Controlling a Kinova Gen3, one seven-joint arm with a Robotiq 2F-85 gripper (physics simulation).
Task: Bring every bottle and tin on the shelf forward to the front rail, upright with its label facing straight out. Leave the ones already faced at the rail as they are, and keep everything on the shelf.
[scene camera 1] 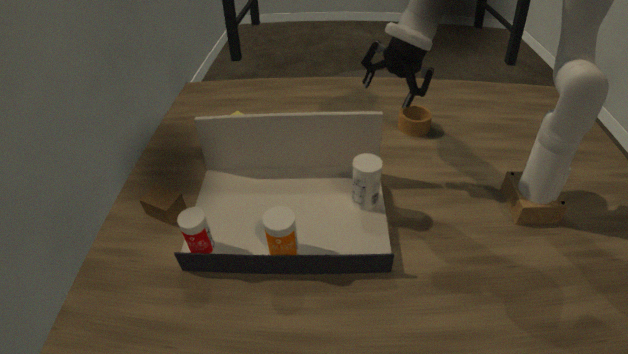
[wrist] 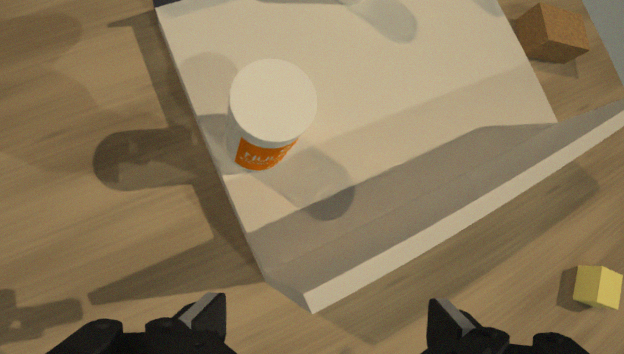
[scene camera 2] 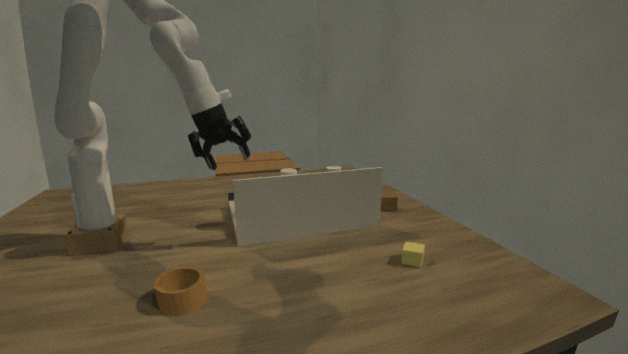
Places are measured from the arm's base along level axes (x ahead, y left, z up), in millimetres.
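Pixels of known places: gripper, between the fingertips: (scene camera 1: 384, 96) (wrist: 326, 319) (scene camera 2: 230, 164); arm's base, origin of its link: (scene camera 1: 536, 190) (scene camera 2: 99, 223).
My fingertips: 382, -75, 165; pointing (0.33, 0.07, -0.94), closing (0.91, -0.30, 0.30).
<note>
For each thing: its top centre in the pictures, then the offset to it from my fingertips, as dx, dy, dz.
- red-labelled bottle, centre of its top: (scene camera 1: 190, 217) (scene camera 2: 333, 167) +342, +306, -96
- orange-labelled bottle, centre of its top: (scene camera 1: 278, 217) (scene camera 2: 288, 170) +175, +285, -93
- third white-capped bottle, centre of its top: (wrist: 274, 99) (scene camera 1: 367, 162) +27, +125, -83
- orange-brown bowl, centre of its top: (scene camera 2: 179, 279) (scene camera 1: 415, 112) -99, -225, -173
- yellow cube, centre of its top: (wrist: 610, 288) (scene camera 2: 413, 247) (scene camera 1: 235, 116) +422, -167, -185
- brown block, centre of its top: (wrist: 566, 26) (scene camera 1: 160, 196) (scene camera 2: 383, 194) +495, +193, -173
The shelf (scene camera 1: 325, 222) (scene camera 2: 307, 207) (wrist: 425, 65) is a pale tray with a tall back panel and a dark front rail (scene camera 1: 330, 264). A red-labelled bottle (scene camera 1: 196, 232) stands upright at the rail's left end, and an orange-labelled bottle (scene camera 1: 281, 232) stands upright at the rail near the middle; both labels show toward the front. A third white-capped bottle (scene camera 1: 367, 180) (wrist: 273, 110) stands upright farther back by the right edge. Its orange label faces toward the back panel. My gripper (scene camera 1: 387, 93) (scene camera 2: 229, 161) (wrist: 326, 319) is open and empty, above and behind the shelf's back right corner.
An orange-brown bowl (scene camera 1: 414, 121) (scene camera 2: 180, 291) stands on the table behind the shelf, to the right. A yellow cube (scene camera 1: 237, 114) (scene camera 2: 413, 254) (wrist: 597, 286) lies behind the panel's left part. A brown block (scene camera 1: 163, 204) (scene camera 2: 389, 202) (wrist: 551, 34) lies beside the shelf's left edge.
</note>
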